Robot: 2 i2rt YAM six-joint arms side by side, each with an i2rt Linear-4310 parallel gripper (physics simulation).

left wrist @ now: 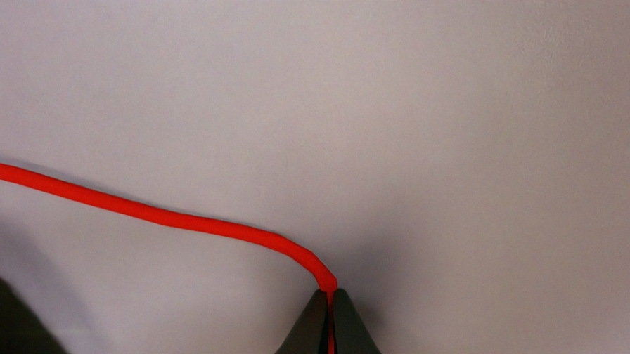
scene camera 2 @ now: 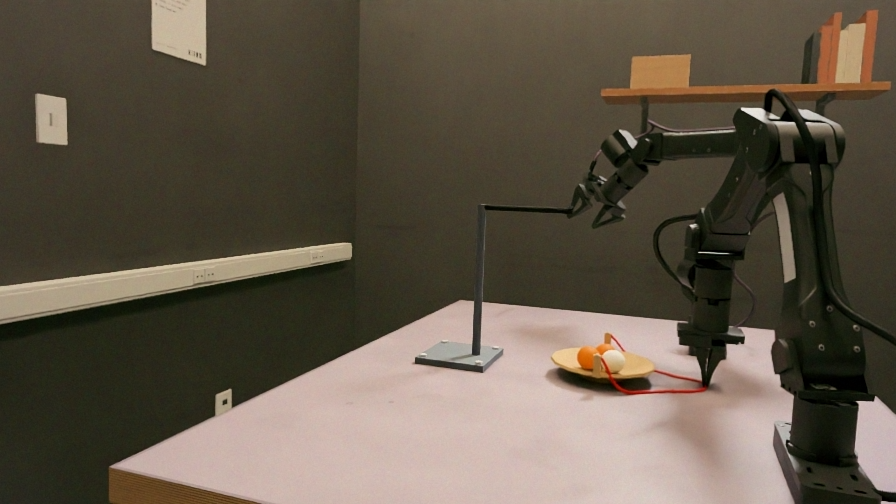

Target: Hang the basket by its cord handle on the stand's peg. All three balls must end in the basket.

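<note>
The shallow tan basket (scene camera 2: 636,367) sits on the table with two orange balls (scene camera 2: 587,357) (scene camera 2: 604,348) and a white ball (scene camera 2: 613,361) in it. Its red cord handle (scene camera 2: 664,392) (left wrist: 200,223) lies out toward the right of the picture. My left gripper (scene camera 2: 706,383) (left wrist: 330,305) points down at the table and is shut on the cord at its far bend. The stand's upright post (scene camera 2: 479,282) carries a dark horizontal peg (scene camera 2: 527,208). My right gripper (scene camera 2: 583,221) is open and raised; it appears beside the peg's free end, and the depth between them is unclear.
The stand's grey base plate (scene camera 2: 446,358) rests on the pinkish table (scene camera 2: 350,438), left of the basket. A wall shelf (scene camera 2: 745,92) with books is behind the arms. A dark shape shows at the lower left of the left wrist view.
</note>
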